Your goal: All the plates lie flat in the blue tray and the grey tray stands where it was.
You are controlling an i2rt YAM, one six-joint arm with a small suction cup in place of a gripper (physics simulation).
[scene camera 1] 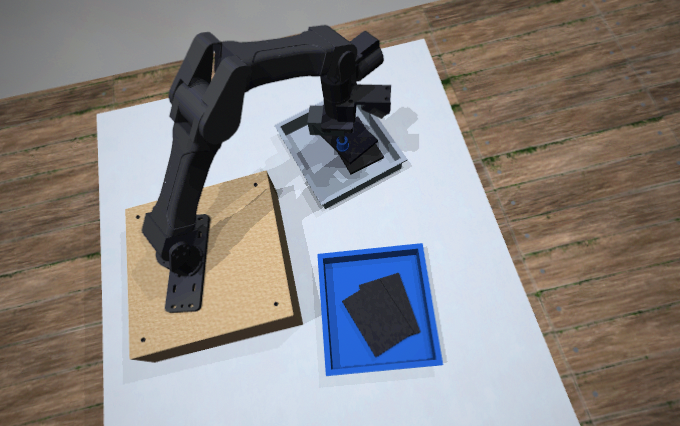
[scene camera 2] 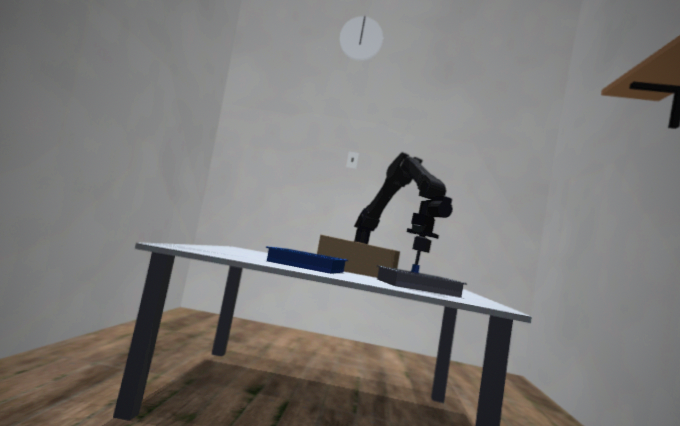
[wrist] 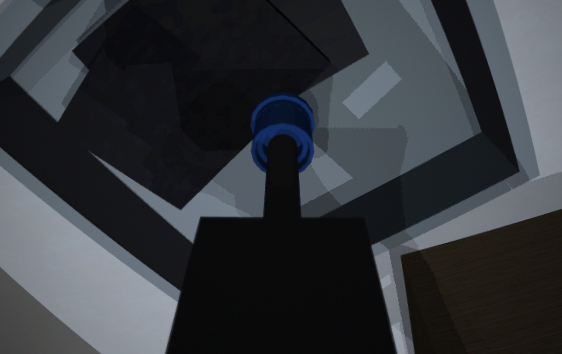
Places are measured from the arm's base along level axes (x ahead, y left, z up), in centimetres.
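Pixels of known places: hand at its tool point: (scene camera 1: 342,146) (scene camera 2: 414,272) (wrist: 282,121); arm's base at its link origin: (scene camera 1: 189,262) (scene camera 2: 360,246).
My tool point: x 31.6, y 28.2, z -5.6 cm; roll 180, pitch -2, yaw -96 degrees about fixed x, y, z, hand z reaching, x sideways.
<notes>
Ahead of a thing's pixels: the offset from my tool point to its middle. Level surfaces: height alone.
My suction cup (scene camera 1: 342,144) (scene camera 2: 415,267) (wrist: 283,119) is off and holds nothing. It hangs low inside the grey tray @(dy +1.5, dx -0.9, dz -2.7 cm) (scene camera 1: 326,173) (scene camera 2: 419,281) (wrist: 402,105), at the corner of two overlapping dark plates @(dy +2.9, dx +2.7, dz -4.4 cm) (scene camera 1: 365,155) @(dy +5.2, dx +0.8, dz -3.4 cm) (wrist: 209,88) that lie flat there. I cannot tell whether the cup touches the top plate. The arm hides part of these plates in the first scene view. Two more dark plates @(dy -39.2, dx +5.8, dz -3.4 cm) (scene camera 1: 380,313) lie flat and overlapping in the blue tray @(dy -37.5, dx +5.8, dz -2.7 cm) (scene camera 1: 370,251) (scene camera 2: 304,259) at the front of the table.
The arm stands on a wooden block (scene camera 1: 233,262) (scene camera 2: 364,255) to the left of both trays. The white table @(dz -5.2 cm) (scene camera 1: 486,253) (scene camera 2: 211,253) ends close to the right of the trays, with wooden floor beyond.
</notes>
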